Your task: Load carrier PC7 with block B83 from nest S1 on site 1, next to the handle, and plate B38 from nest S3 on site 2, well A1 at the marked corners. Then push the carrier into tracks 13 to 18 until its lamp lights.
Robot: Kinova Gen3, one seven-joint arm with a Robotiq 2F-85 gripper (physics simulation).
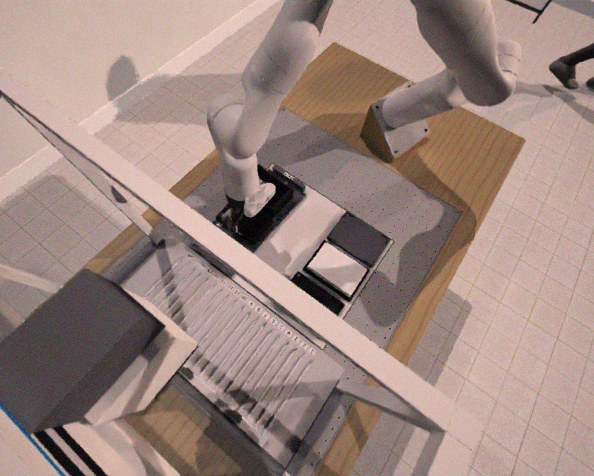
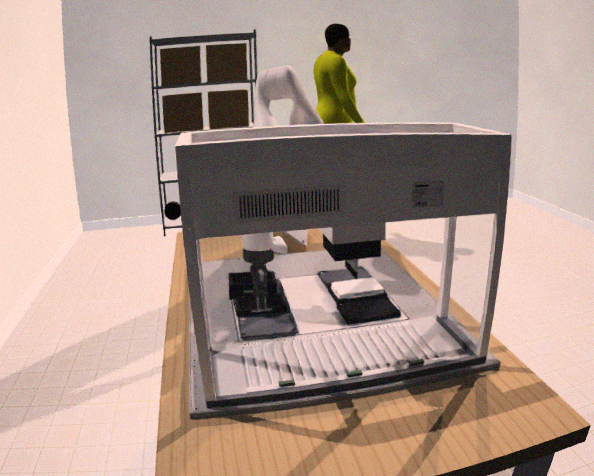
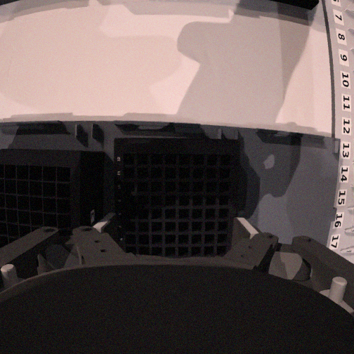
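Carrier PC7 lies flat in front of the tracks, at the side near numbers 13 to 17. The black block B83 sits on it at the handle end, site 1. My gripper points down and is shut on the black plate B38, whose grid of wells faces up. The plate is level, low at site 2, beside the block; I cannot tell whether it touches the carrier. Faint letters run along its block-side edge. The marked corners are too dark to read.
The numbered tracks lie under the grey housing on posts. Beyond the white deck are a dark grey nest, a white plate and a black nest.
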